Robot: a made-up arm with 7 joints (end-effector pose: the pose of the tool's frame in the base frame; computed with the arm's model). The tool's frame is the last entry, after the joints. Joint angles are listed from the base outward.
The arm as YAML. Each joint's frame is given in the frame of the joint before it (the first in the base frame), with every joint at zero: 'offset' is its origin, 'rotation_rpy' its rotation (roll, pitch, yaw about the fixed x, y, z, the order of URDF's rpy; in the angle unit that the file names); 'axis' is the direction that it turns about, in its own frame. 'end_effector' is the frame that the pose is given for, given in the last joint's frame.
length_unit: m
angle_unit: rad
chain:
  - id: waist
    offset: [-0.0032, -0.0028, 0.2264]
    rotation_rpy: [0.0, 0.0, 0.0]
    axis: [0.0, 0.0, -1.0]
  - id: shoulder
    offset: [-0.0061, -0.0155, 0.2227]
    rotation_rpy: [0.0, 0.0, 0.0]
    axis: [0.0, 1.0, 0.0]
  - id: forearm
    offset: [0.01, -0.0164, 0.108]
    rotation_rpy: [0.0, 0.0, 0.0]
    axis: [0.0, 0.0, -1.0]
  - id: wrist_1
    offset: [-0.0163, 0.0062, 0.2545]
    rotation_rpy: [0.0, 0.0, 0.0]
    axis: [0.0, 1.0, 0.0]
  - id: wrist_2
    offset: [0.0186, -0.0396, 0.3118]
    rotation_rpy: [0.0, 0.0, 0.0]
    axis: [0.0, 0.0, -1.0]
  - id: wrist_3
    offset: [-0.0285, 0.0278, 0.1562]
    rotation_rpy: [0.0, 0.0, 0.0]
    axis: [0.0, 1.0, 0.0]
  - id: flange
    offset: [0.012, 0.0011, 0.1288]
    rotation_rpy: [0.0, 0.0, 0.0]
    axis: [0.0, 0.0, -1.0]
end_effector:
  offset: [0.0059, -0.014, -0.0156]
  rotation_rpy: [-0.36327, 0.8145, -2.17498]
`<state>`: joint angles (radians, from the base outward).
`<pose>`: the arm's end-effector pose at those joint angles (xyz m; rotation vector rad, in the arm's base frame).
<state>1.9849 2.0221 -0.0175 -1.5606 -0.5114 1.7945 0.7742</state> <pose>-0.2599 -0.5349 0.6515 0.5746 -1.6045 1.1683</pose>
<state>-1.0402 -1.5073 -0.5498 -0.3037 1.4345 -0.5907 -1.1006</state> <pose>-0.4092 -0.8514 0.3667 1.9689 0.0269 0.0942</pose>
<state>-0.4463 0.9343 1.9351 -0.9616 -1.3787 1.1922 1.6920</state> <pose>0.4296 0.5977 0.6771 0.6977 2.2884 1.8569</pose>
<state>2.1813 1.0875 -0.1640 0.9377 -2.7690 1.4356 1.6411</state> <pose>-0.4510 -0.6389 0.4712 1.2309 1.3960 -2.0925</pose>
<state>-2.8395 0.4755 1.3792 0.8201 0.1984 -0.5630 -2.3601</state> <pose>-0.3125 0.5046 1.1011 -1.5445 0.3523 1.1168</pose>
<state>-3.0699 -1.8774 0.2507 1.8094 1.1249 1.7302 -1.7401</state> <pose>0.2937 0.1880 0.7318 -2.7196 1.2723 0.6086</pose>
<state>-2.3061 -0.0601 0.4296 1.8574 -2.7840 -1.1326 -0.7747</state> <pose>-0.0259 0.4909 0.5646 0.3086 -2.4378 -0.6528</pose>
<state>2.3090 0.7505 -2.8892 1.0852 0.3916 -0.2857 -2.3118</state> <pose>-0.0058 -0.1101 1.2404 -0.4838 0.8267 0.5680</pose>
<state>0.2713 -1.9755 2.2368 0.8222 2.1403 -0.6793 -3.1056</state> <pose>-0.6110 -0.2620 -0.0522 1.9440 1.0172 -0.1671</pose>
